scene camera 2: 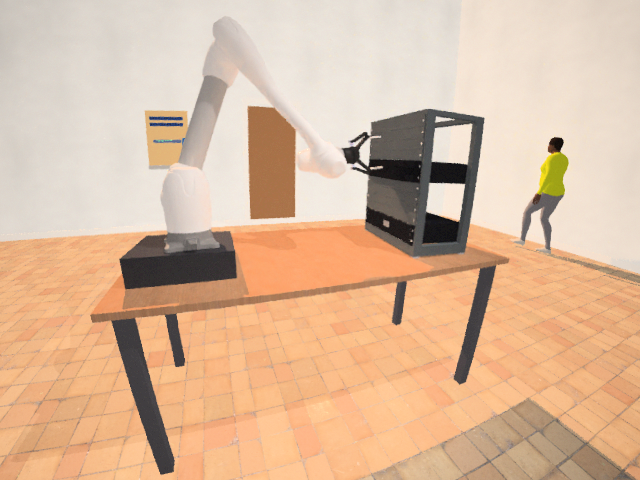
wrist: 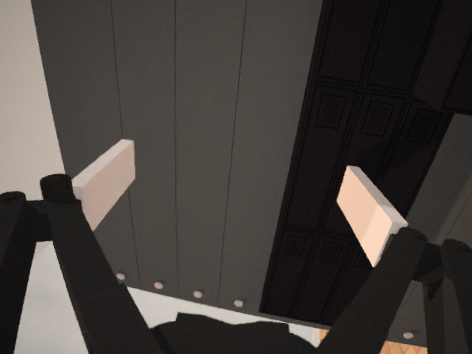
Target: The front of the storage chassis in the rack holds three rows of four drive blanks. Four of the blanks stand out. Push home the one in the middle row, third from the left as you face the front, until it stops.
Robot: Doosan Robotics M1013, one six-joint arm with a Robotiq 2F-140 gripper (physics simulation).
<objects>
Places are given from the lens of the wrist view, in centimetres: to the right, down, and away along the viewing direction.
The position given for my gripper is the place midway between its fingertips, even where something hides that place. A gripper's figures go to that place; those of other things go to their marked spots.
my gripper (wrist: 238, 171): 0, 0, 19
grey rack (wrist: 243, 126): 0, -4, 20
</objects>
